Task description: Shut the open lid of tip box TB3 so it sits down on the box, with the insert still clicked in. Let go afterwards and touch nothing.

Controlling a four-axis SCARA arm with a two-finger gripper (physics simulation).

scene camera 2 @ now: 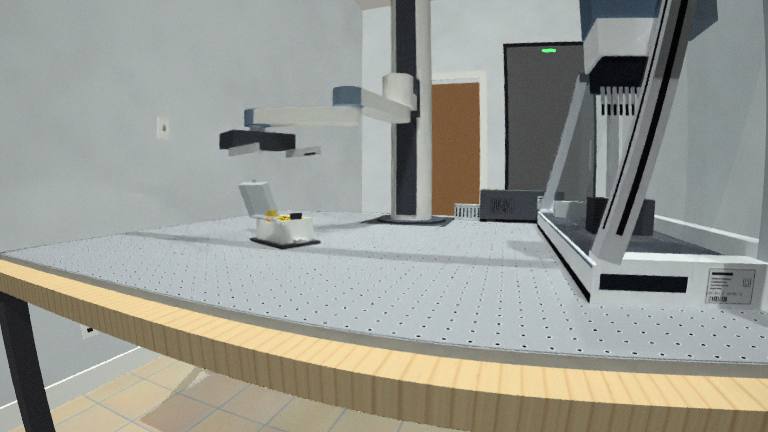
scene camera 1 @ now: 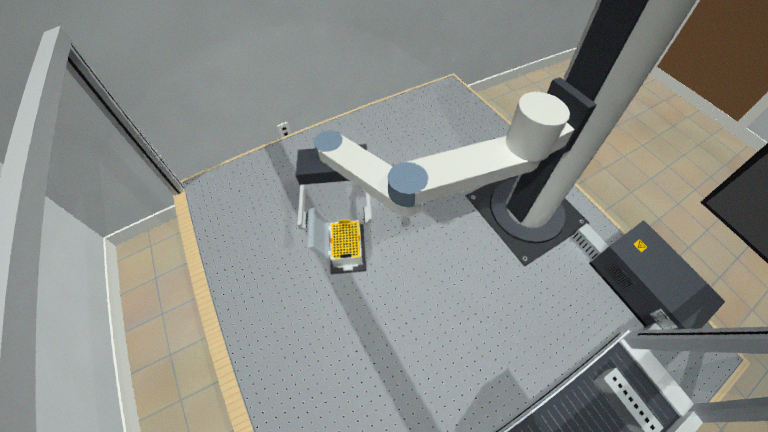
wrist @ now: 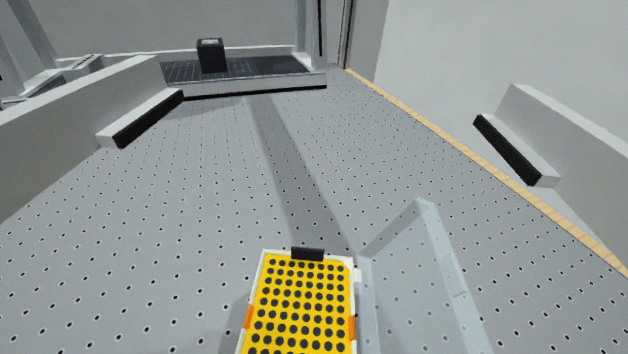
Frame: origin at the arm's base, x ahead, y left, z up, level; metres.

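Seen in the pictures: gripper, fingertip midpoint: (scene camera 2: 290,148) (scene camera 1: 334,223) (wrist: 328,87); arm's base, origin of the base link: (scene camera 2: 411,223) (scene camera 1: 526,211).
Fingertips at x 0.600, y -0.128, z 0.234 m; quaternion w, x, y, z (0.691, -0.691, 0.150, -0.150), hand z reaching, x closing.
Observation:
Pixels of each thing's top centre, then the offset from my fingertips to it. "spot": a spot on its surface instead.
- tip box, middle of its top: (wrist: 300,319) (scene camera 2: 283,215) (scene camera 1: 344,238) dx -0.024, dy -0.039, dz -0.155 m
- dark base plate, surface spot: (scene camera 2: 285,245) spot: dx +0.047, dy +0.013, dz -0.213 m
- yellow insert, middle of its top: (wrist: 300,315) (scene camera 2: 283,211) (scene camera 1: 344,236) dx -0.024, dy -0.039, dz -0.147 m
- black tab, middle of its top: (wrist: 307,249) (scene camera 2: 295,213) dx -0.001, dy +0.012, dz -0.147 m
- dark grey unit, surface spot: (scene camera 1: 657,274) spot: dx -0.691, dy +0.514, dz -0.106 m
The tip box (scene camera 1: 346,262) (scene camera 2: 284,229) (wrist: 280,252) is white and stands on a dark base plate (scene camera 1: 349,271) (scene camera 2: 285,245); no TB3 label is legible. Its clear lid (scene camera 1: 319,233) (scene camera 2: 257,198) (wrist: 452,275) stands open, leaning outward on the left in scene camera 1 and on the right in the wrist view. The yellow insert (scene camera 1: 345,239) (wrist: 302,310) with dark holes sits in the box, with orange clips at its two sides. A black tab (scene camera 2: 295,216) (wrist: 307,253) is at one end. My gripper (scene camera 1: 334,220) (scene camera 2: 274,152) (wrist: 328,87) is wide open and empty, well above the box and lid, touching neither.
The arm's column (scene camera 1: 606,107) (scene camera 2: 424,134) stands behind the box to the right. A framed machine with a dark deck (scene camera 1: 590,397) and white front (scene camera 2: 641,274) (wrist: 255,82) is at the far right. A dark grey unit (scene camera 1: 657,274) (scene camera 2: 504,204) stands near the column.

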